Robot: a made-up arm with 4 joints.
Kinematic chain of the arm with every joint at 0, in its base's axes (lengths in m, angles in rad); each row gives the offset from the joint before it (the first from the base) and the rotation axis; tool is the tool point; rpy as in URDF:
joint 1: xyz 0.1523 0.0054 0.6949 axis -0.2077 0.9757 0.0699
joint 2: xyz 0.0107 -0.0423 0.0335 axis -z
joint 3: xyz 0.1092 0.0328 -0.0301 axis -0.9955 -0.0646 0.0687
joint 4: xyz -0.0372 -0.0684 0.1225 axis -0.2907 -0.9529 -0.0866
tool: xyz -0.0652 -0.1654 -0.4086 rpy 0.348 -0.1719 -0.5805
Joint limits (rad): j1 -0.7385..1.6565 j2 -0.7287..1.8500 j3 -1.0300..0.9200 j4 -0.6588..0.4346
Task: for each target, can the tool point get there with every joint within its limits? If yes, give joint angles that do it. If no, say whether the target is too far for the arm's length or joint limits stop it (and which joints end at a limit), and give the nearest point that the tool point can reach.
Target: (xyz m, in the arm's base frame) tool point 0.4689 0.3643 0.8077
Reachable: no: joint limits stop it (at a limit: joint 1, joint 3, joint 4) | nearest point 0.4104 0.1979 0.6664 | short by 0.226 m
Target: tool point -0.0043 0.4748 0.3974
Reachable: no: joint limits stop it (at a limit: joint 3, joint 4) | nearest point 0.0682 0.2177 0.4829 | short by 0.280 m
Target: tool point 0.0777 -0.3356 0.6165
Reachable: yes | joints -0.1225 -0.1196 0.7285 -0.4234
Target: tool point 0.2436 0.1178 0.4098
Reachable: yes | joints -0.3600 1.6220 -0.4321 -0.3446
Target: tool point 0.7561 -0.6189 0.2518
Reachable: no: too far | nearest point 0.4133 -0.2826 0.5054 | short by 0.543 m
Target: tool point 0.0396 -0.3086 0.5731
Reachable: yes | joints 0.1961 -0.0030 0.4342 -0.3326
